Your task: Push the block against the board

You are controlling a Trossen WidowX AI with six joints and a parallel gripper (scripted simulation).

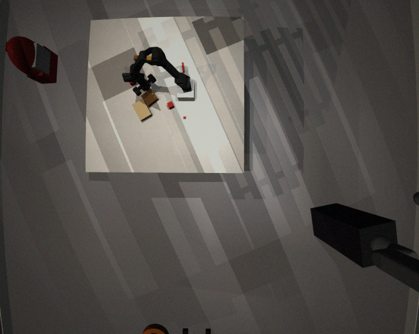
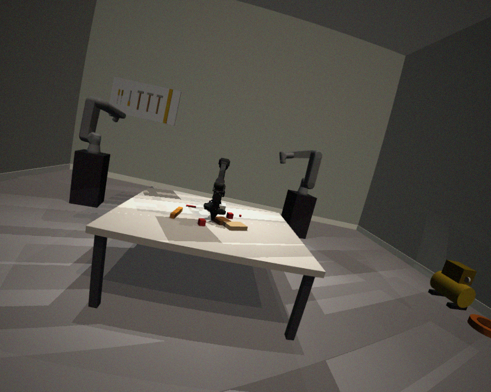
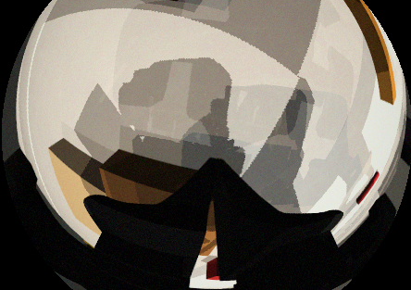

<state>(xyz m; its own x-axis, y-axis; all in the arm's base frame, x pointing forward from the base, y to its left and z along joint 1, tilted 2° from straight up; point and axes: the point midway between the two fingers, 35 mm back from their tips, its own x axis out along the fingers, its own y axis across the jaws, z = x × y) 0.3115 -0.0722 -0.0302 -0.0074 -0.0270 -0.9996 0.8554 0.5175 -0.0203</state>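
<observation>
Right now my gripper tip is 7 cm to the right of the orange square block and 1 cm below it. From my gripper tip the other things lie so: tan board: 7 cm ahead, 16 cm to the left, 1 cm above; orange bar: 4 cm behind, 25 cm to the right, 1 cm above; thin red bar: 31 cm behind, 13 cm to the right.
</observation>
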